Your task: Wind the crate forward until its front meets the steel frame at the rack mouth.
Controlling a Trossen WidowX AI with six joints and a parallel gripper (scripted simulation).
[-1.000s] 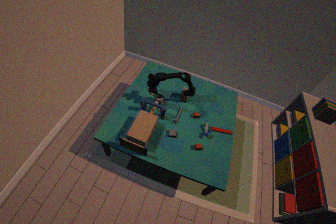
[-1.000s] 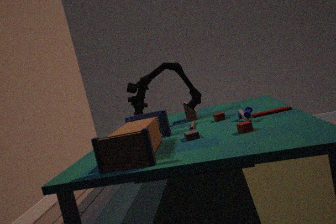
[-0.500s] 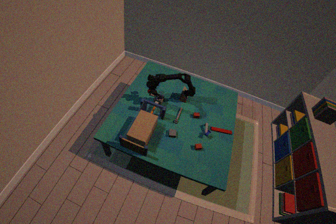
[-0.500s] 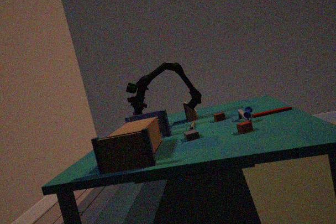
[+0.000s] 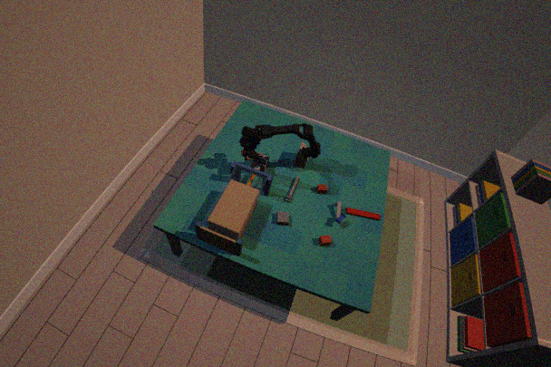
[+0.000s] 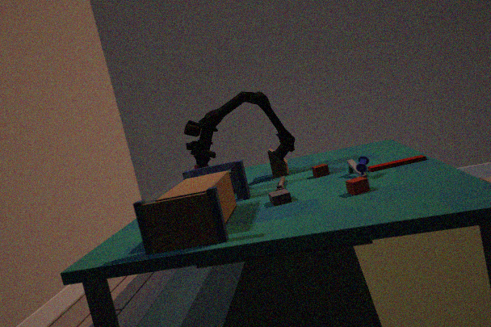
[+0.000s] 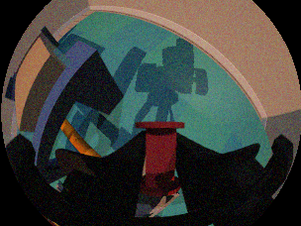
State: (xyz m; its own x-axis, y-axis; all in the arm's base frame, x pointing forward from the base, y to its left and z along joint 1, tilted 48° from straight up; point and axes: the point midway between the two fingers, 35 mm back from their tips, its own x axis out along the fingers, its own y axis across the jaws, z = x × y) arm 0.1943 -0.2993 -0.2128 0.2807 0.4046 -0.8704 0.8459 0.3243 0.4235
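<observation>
Right now the red-knobbed handle is 50 mm to the left of my gripper tip, 30 mm below it and 20 mm behind it. From my gripper tip the other things lie so: red knob 10 mm to the left, 10 mm behind; then winch 100 mm to the left, 100 mm below, 60 mm behind; then steel frame 110 mm ahead, 100 mm to the left, 30 mm below.
</observation>
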